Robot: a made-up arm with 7 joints. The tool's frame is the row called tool. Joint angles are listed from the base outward. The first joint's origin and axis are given. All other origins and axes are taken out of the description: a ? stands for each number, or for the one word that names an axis. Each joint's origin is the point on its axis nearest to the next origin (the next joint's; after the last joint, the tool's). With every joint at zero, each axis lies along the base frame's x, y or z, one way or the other. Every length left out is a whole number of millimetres.
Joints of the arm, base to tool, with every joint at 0 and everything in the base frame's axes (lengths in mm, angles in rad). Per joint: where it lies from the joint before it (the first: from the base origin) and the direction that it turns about. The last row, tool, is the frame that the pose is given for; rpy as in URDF.
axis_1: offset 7 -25 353 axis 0 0 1
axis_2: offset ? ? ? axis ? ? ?
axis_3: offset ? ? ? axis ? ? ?
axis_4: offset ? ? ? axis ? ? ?
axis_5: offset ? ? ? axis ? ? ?
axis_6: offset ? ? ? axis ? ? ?
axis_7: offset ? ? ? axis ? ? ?
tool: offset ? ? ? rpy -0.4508 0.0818 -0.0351
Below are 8 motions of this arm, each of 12 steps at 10 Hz.
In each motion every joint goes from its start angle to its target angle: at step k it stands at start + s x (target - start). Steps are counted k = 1, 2, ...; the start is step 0. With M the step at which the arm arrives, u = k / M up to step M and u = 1 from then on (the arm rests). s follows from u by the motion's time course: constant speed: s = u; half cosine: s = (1 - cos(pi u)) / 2; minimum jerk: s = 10 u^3 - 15 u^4 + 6 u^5.
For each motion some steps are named. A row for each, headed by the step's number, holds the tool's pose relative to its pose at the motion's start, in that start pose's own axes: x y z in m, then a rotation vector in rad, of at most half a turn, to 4 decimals.
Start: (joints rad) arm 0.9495 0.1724 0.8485 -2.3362 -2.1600 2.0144 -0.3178
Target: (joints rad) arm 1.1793 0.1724 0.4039 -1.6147 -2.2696 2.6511 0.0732
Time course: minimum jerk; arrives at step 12
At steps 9, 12:
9: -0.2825 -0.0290 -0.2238 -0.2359 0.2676 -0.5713
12: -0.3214 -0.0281 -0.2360 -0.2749 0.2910 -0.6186

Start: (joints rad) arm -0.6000 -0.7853 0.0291 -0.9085 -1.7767 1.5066 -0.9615
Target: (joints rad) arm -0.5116 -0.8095 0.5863 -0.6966 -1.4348 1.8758 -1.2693
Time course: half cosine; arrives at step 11
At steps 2, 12:
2: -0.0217 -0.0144 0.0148 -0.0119 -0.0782 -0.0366
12: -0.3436 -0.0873 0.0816 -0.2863 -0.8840 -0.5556

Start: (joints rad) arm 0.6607 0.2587 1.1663 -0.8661 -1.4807 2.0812 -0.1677
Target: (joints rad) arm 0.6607 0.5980 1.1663 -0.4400 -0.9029 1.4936 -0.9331
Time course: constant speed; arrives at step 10
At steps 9, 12:
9: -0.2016 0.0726 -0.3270 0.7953 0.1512 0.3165
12: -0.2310 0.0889 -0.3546 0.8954 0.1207 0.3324

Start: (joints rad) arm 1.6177 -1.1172 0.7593 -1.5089 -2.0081 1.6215 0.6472
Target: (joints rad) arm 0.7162 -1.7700 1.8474 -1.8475 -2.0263 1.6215 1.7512
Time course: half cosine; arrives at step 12
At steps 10, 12:
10: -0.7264 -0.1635 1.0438 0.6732 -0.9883 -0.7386
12: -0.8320 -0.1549 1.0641 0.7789 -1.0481 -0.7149

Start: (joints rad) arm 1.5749 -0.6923 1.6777 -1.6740 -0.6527 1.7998 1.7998
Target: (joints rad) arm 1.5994 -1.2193 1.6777 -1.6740 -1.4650 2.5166 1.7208
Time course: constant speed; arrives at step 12
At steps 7, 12:
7: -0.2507 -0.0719 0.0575 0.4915 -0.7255 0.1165
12: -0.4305 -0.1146 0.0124 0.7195 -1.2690 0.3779

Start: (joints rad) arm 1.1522 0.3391 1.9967 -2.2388 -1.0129 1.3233 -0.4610
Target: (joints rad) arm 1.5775 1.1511 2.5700 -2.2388 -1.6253 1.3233 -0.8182
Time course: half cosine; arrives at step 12
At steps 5, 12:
5: -0.1113 0.0517 0.1469 -0.4309 -0.3322 0.0153
12: -0.3932 0.1693 0.1558 -1.0492 -0.7553 -0.2383

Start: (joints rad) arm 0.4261 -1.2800 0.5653 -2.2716 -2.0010 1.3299 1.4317
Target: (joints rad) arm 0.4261 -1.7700 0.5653 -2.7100 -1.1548 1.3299 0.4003
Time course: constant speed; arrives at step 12
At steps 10, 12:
10: -0.1219 -0.1445 -0.0520 0.0538 0.0782 1.1595
12: -0.1547 -0.1692 -0.0605 0.1276 0.1124 1.3750

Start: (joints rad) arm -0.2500 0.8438 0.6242 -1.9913 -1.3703 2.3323 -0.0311
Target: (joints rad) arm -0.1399 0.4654 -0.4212 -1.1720 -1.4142 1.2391 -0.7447
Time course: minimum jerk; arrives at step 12
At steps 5, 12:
5: -0.2284 -0.2004 -0.1575 -0.1552 0.6614 0.1456
12: -0.8606 -0.4962 0.0732 0.2065 1.8321 -0.0567

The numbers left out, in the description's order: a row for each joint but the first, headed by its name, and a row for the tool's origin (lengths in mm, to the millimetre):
axis_2: xyz -18 -14 0, axis 0 1 0
axis_3: xyz 17 0 549, axis 0 0 1
axis_4: xyz 154 21 0, axis 0 -1 0
axis_5: xyz -107 0 524, axis 0 0 1
axis_6: xyz -28 -22 0, axis 0 -1 0
axis_7: xyz 97 0 4, axis 0 0 -1
tool: xyz 8 1 0

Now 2 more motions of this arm.
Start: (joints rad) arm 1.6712 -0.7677 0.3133 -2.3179 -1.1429 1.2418 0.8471
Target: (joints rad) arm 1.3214 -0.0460 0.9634 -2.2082 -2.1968 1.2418 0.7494
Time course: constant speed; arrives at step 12
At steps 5, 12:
5: -0.0364 0.1396 0.1861 -0.3080 -0.4933 -0.0954
12: -0.1379 0.2976 0.3396 -0.3797 -1.1240 -0.2732

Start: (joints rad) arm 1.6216 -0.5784 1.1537 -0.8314 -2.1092 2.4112 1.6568
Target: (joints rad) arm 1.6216 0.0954 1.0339 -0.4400 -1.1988 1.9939 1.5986
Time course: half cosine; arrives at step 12
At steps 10, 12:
10: -0.3593 -0.2841 -0.5238 -0.9098 1.0163 -0.2913
12: -0.3958 -0.3165 -0.5467 -0.9720 1.0852 -0.3084

